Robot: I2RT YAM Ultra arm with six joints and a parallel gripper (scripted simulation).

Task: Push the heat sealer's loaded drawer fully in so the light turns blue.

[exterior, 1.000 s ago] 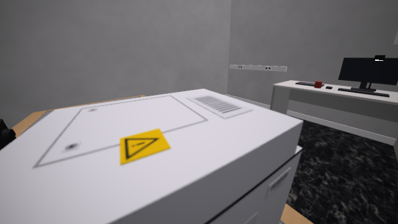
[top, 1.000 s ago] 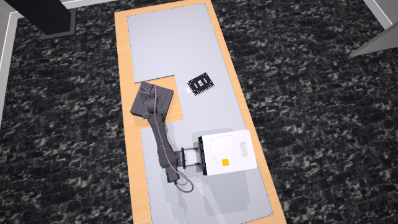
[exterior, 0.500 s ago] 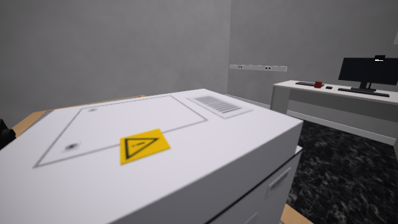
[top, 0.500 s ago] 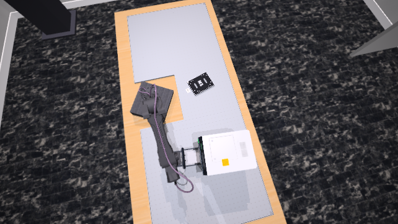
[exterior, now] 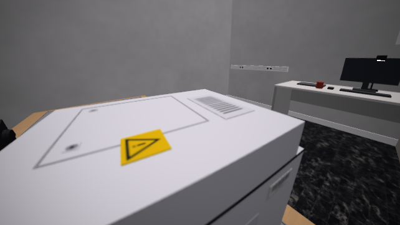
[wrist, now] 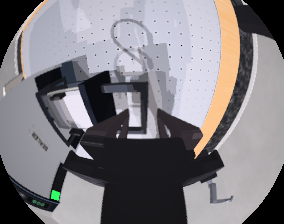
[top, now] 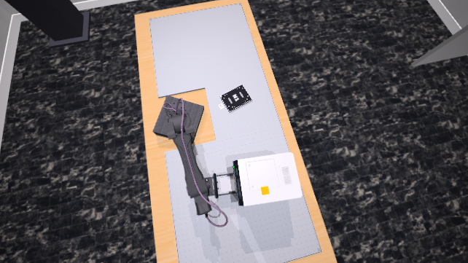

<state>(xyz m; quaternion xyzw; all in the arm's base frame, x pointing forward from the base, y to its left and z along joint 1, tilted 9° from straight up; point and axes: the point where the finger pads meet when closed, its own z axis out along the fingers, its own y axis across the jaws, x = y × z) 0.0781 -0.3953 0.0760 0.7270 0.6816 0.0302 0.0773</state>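
Now: the sealer drawer 12 cm ahead of my hand, 2 cm below it and 1 cm to the right of it.
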